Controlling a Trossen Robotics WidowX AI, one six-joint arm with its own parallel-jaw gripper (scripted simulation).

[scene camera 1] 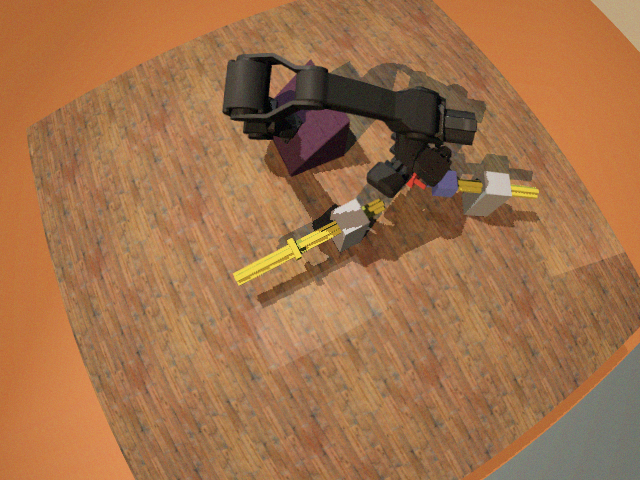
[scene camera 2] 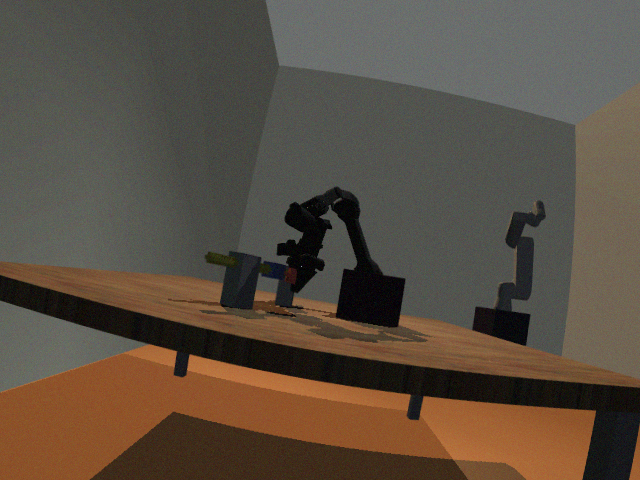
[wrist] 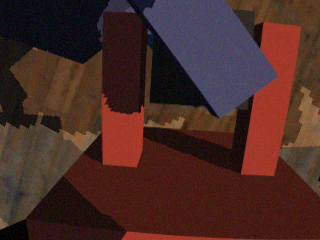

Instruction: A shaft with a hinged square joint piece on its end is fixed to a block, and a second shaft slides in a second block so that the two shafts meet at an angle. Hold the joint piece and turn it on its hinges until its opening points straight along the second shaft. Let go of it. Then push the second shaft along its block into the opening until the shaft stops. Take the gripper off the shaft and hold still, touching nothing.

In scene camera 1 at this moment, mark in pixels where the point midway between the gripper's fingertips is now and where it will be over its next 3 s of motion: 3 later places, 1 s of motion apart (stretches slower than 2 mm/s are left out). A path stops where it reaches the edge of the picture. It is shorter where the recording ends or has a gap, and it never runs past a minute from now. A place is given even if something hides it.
My gripper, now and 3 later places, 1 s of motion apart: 404,178; 399,183; 398,194; 402,197
